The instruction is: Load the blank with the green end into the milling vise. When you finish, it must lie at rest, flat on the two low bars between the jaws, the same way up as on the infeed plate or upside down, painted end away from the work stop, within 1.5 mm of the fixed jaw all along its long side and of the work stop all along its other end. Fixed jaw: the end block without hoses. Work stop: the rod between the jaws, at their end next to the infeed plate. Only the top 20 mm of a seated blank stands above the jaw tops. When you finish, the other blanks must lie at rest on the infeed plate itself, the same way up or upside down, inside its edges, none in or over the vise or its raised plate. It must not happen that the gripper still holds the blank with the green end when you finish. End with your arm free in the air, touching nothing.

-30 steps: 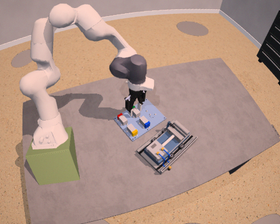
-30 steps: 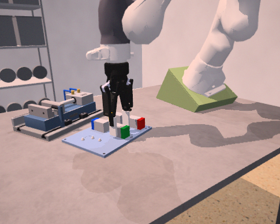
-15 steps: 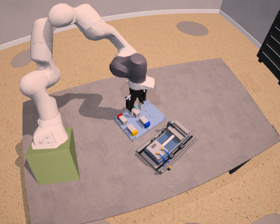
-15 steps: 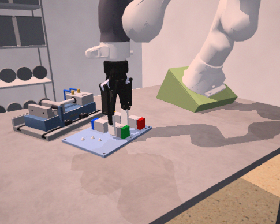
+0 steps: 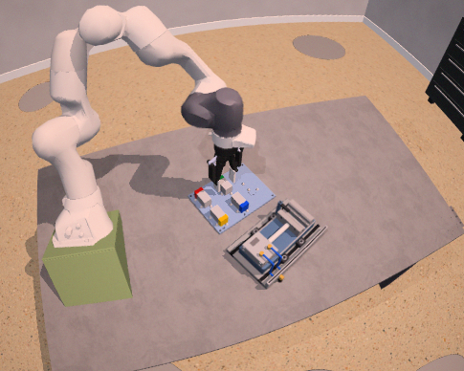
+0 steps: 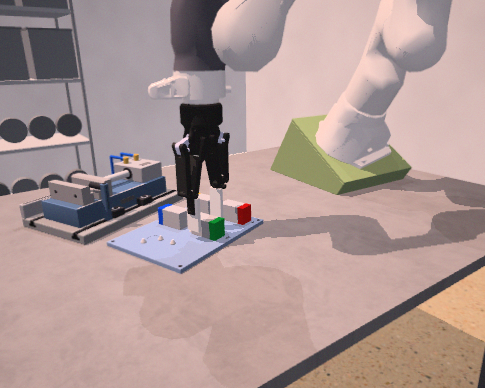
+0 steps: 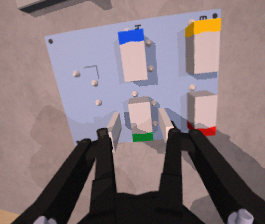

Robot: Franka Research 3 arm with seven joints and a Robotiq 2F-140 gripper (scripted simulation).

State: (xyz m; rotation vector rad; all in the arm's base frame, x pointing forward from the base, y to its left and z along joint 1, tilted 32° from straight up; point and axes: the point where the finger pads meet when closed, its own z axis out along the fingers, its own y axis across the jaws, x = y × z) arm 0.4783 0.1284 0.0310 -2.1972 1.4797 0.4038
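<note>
Now: hand 30 mm above the green-ended blank. Also, from my hand: red-ended blank 90 mm behind, 30 mm to the right, 30 mm below; then blue-ended blank 80 mm to the right, 30 mm below, 30 mm ahead; then light blue infeed plate 60 mm below, 40 mm to the right, 20 mm ahead.
</note>
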